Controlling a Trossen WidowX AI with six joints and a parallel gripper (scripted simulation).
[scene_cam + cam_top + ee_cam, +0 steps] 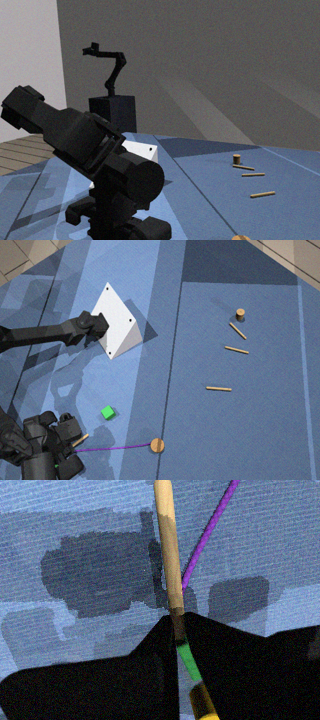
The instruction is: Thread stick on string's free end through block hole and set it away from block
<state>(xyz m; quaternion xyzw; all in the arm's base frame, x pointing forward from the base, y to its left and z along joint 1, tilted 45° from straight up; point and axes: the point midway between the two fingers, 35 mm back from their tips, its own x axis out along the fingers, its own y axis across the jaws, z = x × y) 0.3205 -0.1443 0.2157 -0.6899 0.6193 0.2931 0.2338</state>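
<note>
Now: the yellow cylinder 3 cm ahead of my gripper tip, 9 cm to the right of it and 2 cm below it. From my gripper tip the other things lie so: round wooden button (12 cm ahead, 23 cm to the left, 3 cm below); then thin wooden stick (1 cm to the left); then small wooden cylinder (11 cm behind, 68 cm to the left, 2 cm below).
</note>
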